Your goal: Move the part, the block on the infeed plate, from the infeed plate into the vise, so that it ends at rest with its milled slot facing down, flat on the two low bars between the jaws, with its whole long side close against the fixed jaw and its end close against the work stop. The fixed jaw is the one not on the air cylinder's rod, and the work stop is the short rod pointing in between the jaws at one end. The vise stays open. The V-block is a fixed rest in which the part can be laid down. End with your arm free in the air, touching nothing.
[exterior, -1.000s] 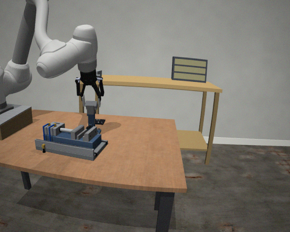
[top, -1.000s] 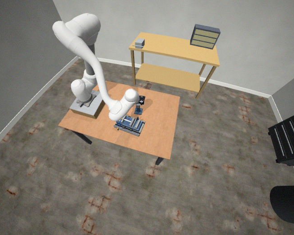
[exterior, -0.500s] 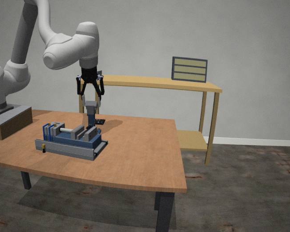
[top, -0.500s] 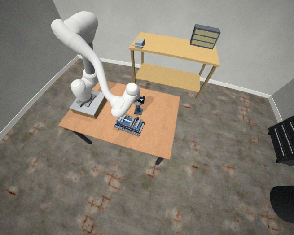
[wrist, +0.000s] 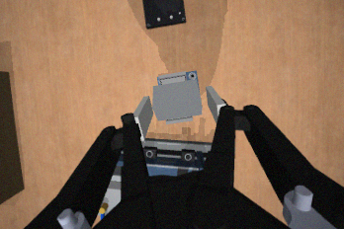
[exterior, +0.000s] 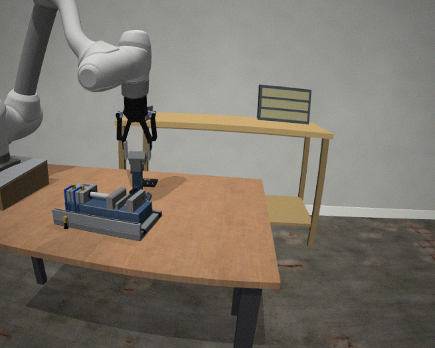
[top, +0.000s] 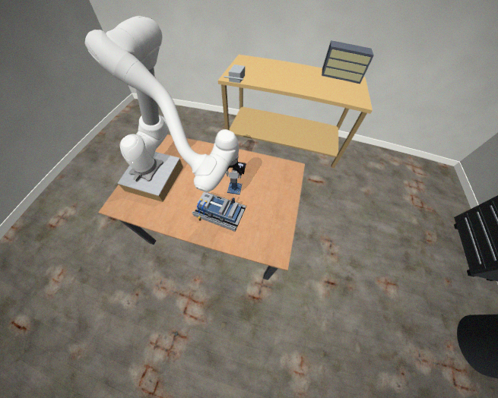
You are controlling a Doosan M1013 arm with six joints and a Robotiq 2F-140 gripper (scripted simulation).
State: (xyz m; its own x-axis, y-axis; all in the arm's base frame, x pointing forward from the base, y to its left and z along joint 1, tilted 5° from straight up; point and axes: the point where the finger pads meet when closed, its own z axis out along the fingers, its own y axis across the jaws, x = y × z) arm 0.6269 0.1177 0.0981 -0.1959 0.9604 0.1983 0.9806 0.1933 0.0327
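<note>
Right now the part is 30 mm below my hand. From my hand the other things lie so: work stop: 150 mm to the right, 90 mm below, 40 mm ahead; V-block base: 180 mm below, 10 mm to the left, 10 mm behind; V-block post: 120 mm below, 10 mm to the left, 10 mm behind.
</note>
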